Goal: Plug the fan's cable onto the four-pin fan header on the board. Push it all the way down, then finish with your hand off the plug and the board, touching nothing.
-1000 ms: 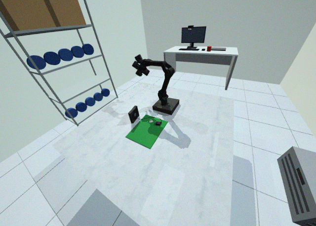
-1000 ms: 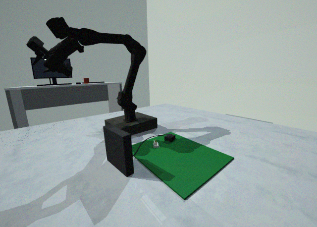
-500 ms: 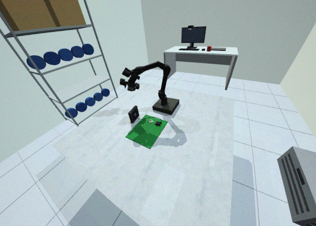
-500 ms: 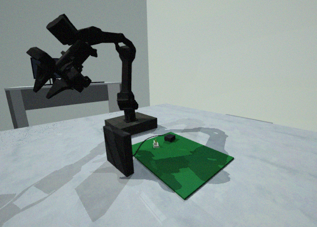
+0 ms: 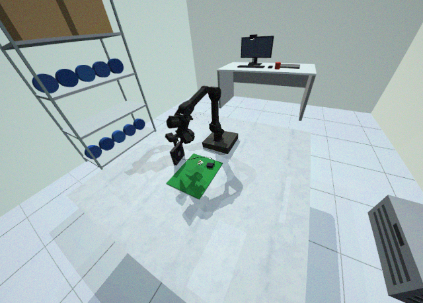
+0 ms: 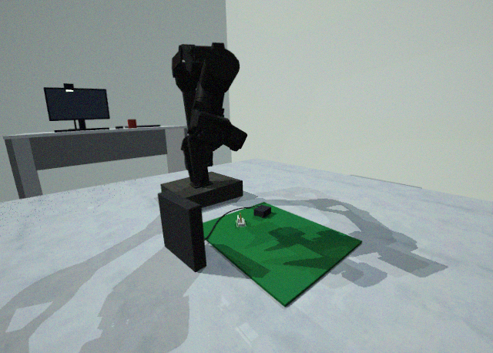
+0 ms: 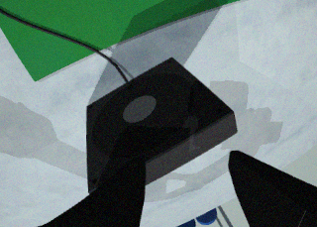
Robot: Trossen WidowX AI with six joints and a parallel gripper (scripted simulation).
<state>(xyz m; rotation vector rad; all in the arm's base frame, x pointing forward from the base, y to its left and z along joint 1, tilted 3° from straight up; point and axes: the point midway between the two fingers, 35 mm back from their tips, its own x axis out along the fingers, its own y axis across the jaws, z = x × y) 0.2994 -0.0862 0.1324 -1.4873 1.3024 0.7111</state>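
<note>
Now: the black plug 200 mm to the left of my gripper tip, 130 mm below it and 70 mm behind it. From my gripper tip the other things lie so: green board: 160 mm to the left, 160 mm below, 20 mm ahead; white four-pin header: 150 mm below, 120 mm to the left, 60 mm behind; black fan: 90 mm below, 30 mm to the right, 10 mm behind.
</note>
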